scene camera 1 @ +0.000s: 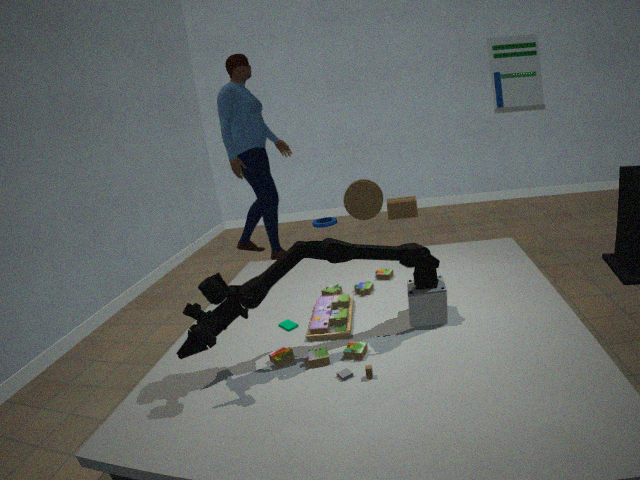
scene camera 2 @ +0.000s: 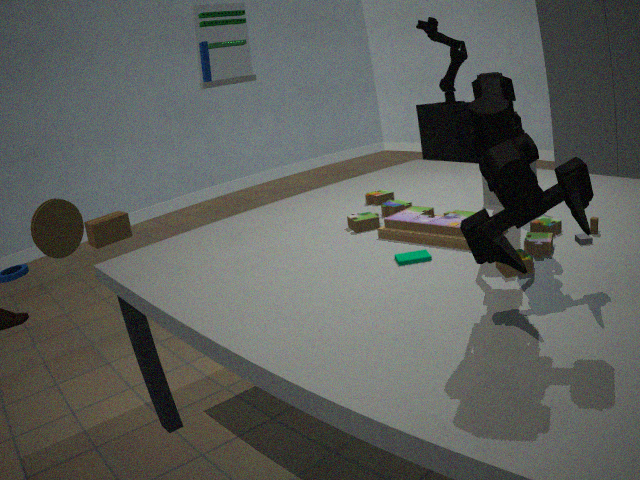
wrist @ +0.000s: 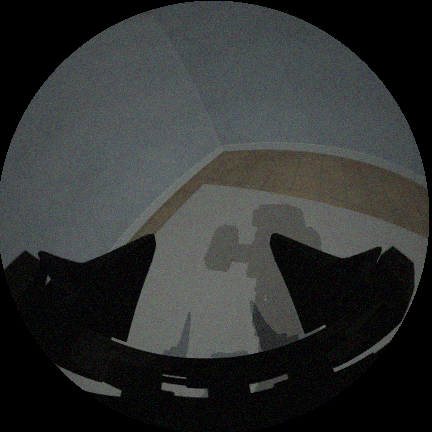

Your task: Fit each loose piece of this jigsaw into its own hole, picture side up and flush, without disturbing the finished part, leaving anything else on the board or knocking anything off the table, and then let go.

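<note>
The wooden jigsaw board (scene camera 1: 329, 337) (scene camera 2: 423, 238) holds a pink and green picture part (scene camera 1: 321, 312) (scene camera 2: 413, 219). Thick loose pieces lie around it. Near one end are a green piece (scene camera 1: 331, 289) (scene camera 2: 363, 222), a blue-green piece (scene camera 1: 363, 288) (scene camera 2: 396, 207) and an orange-green piece (scene camera 1: 384, 273) (scene camera 2: 379, 196). Off the other end are a red-orange piece (scene camera 1: 281, 357) (scene camera 2: 510, 268), a pink-green piece (scene camera 1: 317, 357) (scene camera 2: 539, 244) and a red-green piece (scene camera 1: 355, 350) (scene camera 2: 545, 225). My gripper (scene camera 1: 195, 350) (scene camera 2: 556, 252) (wrist: 213, 239) is open and empty, above the table away from the pieces.
A flat green tile (scene camera 1: 288, 324) (scene camera 2: 412, 257) lies beside the board. A small grey block (scene camera 1: 344, 374) (scene camera 2: 583, 239) and a small wooden peg (scene camera 1: 368, 372) (scene camera 2: 594, 225) are near the red-green piece. The arm's grey base (scene camera 1: 427, 307) stands on the table. A person (scene camera 1: 245, 124) is behind the table.
</note>
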